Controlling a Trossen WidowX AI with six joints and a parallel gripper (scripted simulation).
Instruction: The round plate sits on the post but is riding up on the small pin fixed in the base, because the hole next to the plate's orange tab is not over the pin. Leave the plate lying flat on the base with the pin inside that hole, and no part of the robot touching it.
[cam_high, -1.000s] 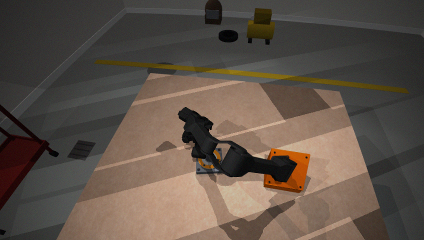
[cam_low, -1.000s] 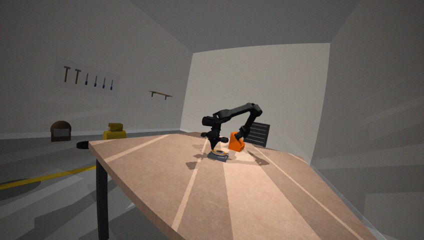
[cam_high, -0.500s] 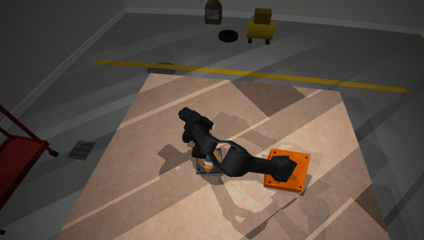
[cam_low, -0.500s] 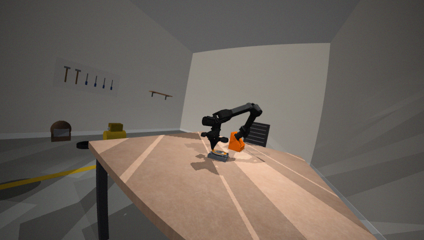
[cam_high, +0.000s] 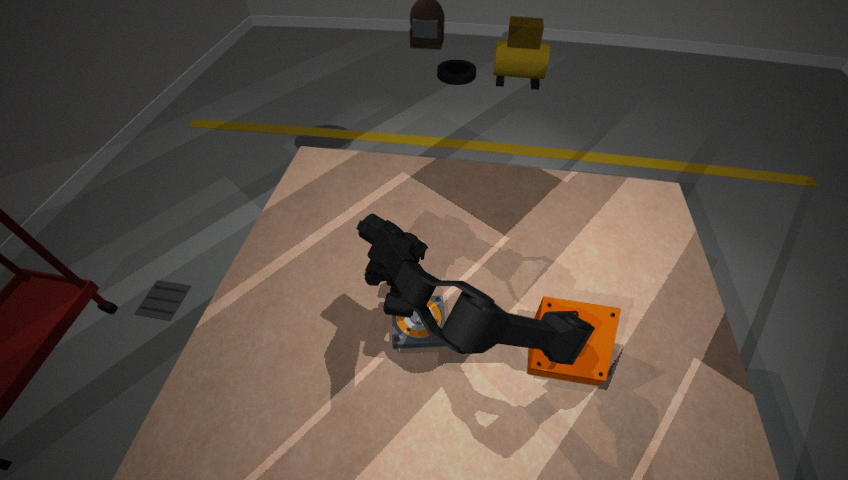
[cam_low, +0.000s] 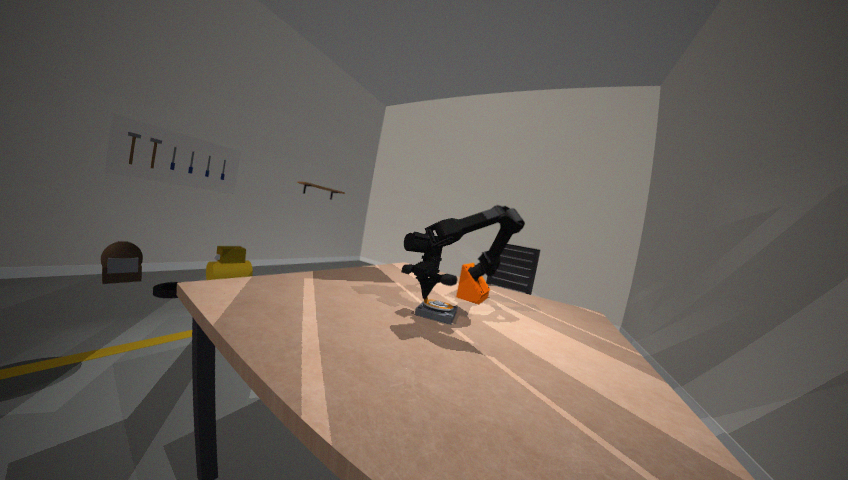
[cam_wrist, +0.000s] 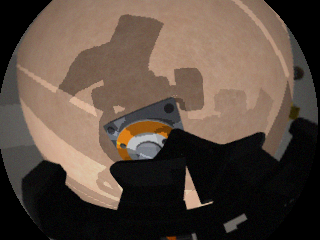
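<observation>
Right now the round plate is 20 mm behind my gripper tip, 20 mm to the left of it and 10 mm below it. Round my gripper tip: grey square base 30 mm behind, 40 mm to the left, 30 mm below.
</observation>
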